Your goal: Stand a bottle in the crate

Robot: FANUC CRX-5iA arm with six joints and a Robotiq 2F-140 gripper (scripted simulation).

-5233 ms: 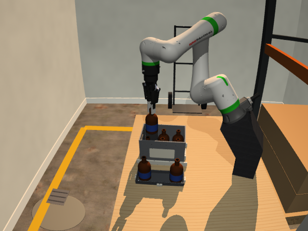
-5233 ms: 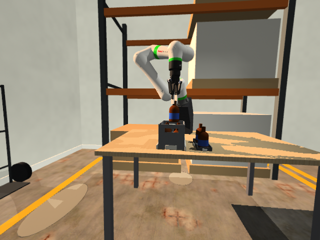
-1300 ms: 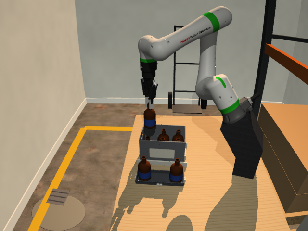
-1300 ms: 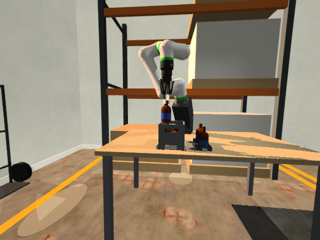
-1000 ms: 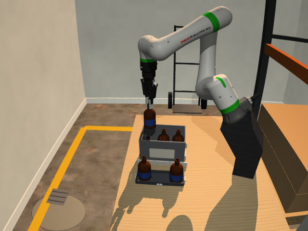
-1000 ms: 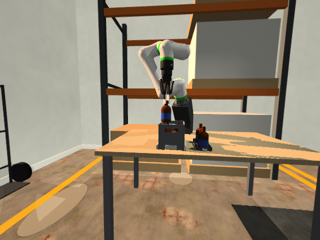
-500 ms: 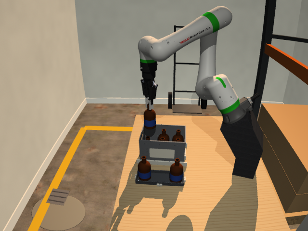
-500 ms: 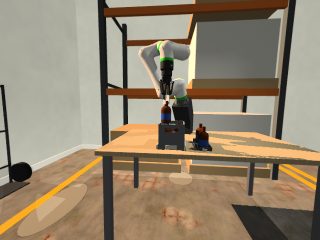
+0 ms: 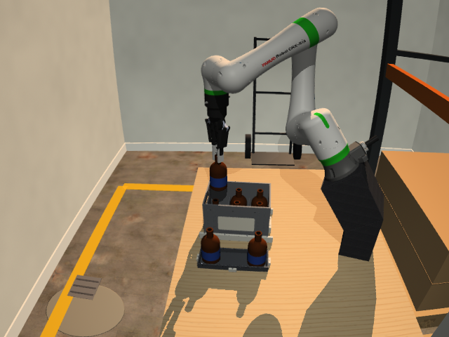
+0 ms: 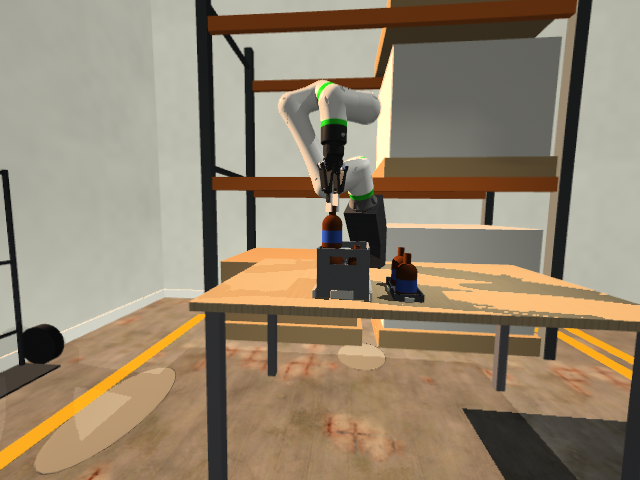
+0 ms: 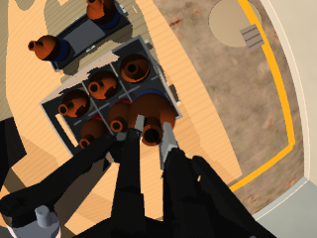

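Now: the glass bottle 9 cm below my hand. From my hand the other things lie so: tray (32 cm below, 28 cm to the left, 3 cm behind); grey crate (25 cm below, 8 cm behind, 6 cm to the left).
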